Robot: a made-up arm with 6 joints.
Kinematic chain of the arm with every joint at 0, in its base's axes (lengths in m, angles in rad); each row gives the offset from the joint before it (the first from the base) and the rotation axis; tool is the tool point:
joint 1: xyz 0 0 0.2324 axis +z
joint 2: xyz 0 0.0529 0 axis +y
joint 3: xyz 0 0 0.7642 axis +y
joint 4: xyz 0 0 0.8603 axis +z
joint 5: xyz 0 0 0 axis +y
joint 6: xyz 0 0 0.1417 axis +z
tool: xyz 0 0 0
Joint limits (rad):
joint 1: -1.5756..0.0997
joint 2: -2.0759..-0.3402
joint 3: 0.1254..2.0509
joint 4: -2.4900..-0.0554
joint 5: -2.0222..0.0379
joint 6: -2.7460..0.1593
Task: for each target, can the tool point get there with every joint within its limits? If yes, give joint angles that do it. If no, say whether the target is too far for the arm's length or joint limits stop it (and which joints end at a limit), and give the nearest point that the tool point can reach.
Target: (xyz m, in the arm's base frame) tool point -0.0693 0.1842 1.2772
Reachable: yes | joints -0.2330 -1.1372 1.7536 -2.0530 -1.0738 -1.2530
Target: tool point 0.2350 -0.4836 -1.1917
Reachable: no: joint limits stop it (at a limit: joint 1, joint 2, joint 3, joint 4, joint 5) | nearest point -1.3624 -0.0760 -0.5516 | short by 1.768 m
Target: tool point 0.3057 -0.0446 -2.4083
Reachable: no: too far | nearest point 0.0740 1.3812 -0.5677 | short by 2.340 m
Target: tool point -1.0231 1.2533 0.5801
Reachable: yes | joints -0.8092 -1.7384 0.6613 -1.7250 -0.5363 -2.1152
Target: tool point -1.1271 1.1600 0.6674
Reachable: yes | joints -0.7530 -1.6765 0.6670 -0.8749 -0.2107 -2.5199
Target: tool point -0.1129 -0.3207 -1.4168
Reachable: no: joint limits stop it (at a limit: joint 1, joint 2, joint 3, joint 4, joint 5) | nearest point -1.3624 -0.0760 -0.5516 | short by 1.539 m
